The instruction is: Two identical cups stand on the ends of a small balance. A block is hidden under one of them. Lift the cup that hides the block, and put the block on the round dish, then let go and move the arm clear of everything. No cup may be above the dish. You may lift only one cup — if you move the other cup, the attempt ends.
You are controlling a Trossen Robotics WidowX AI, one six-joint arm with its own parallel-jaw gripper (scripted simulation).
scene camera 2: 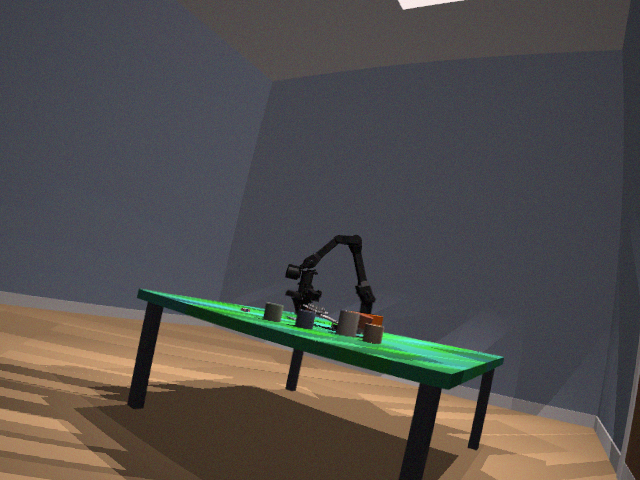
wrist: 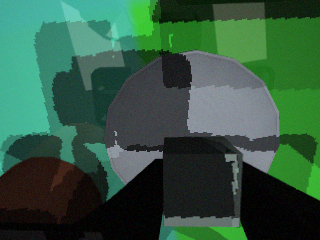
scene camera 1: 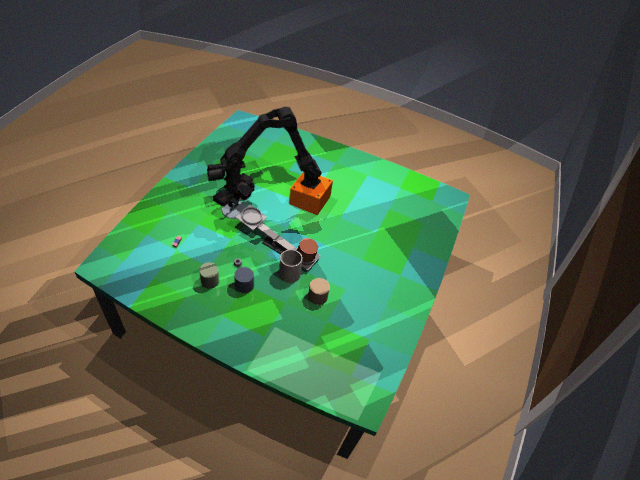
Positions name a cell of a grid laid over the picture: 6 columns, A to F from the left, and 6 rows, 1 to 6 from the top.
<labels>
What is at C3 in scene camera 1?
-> The gripper.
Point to a round grey dish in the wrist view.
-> D3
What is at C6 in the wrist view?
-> The gripper.
</labels>
